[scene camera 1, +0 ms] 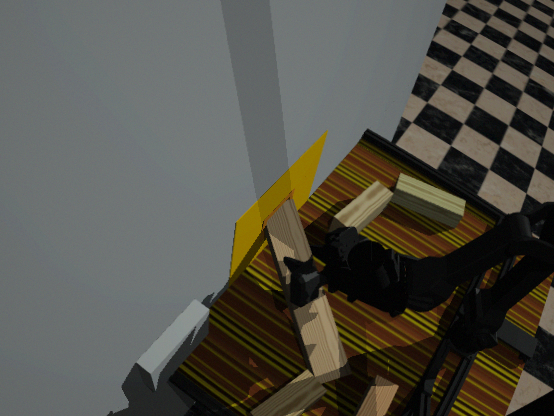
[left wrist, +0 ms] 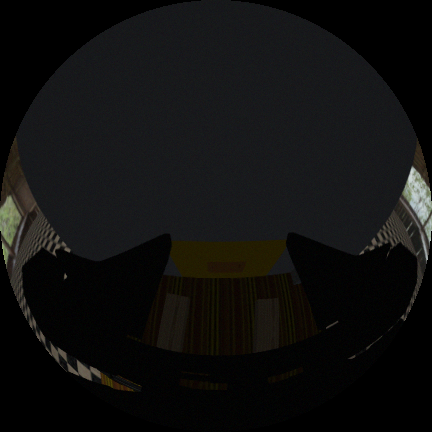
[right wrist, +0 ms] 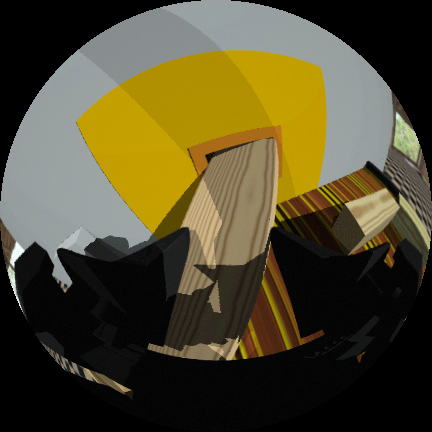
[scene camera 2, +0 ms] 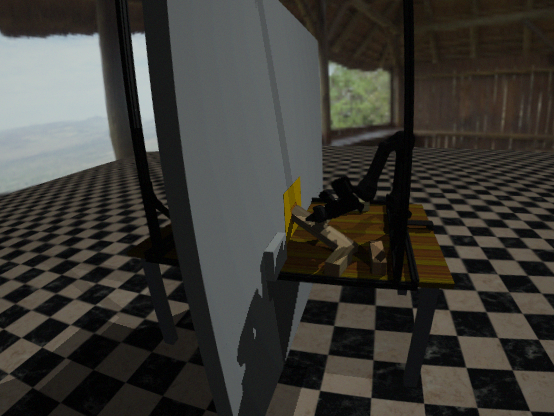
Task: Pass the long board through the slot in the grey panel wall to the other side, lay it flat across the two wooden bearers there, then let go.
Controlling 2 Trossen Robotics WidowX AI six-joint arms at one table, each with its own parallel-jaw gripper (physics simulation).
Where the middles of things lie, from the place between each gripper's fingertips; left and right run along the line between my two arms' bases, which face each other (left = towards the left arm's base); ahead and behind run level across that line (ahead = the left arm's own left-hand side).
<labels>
Right now my right hand is 27 cm past the grey block (scene camera 1: 160,361), 11 cm to the right of it and 3 cm above it.
Now: the grey block 32 cm behind my left hand, 30 cm below it and 12 cm to the right of it.
</labels>
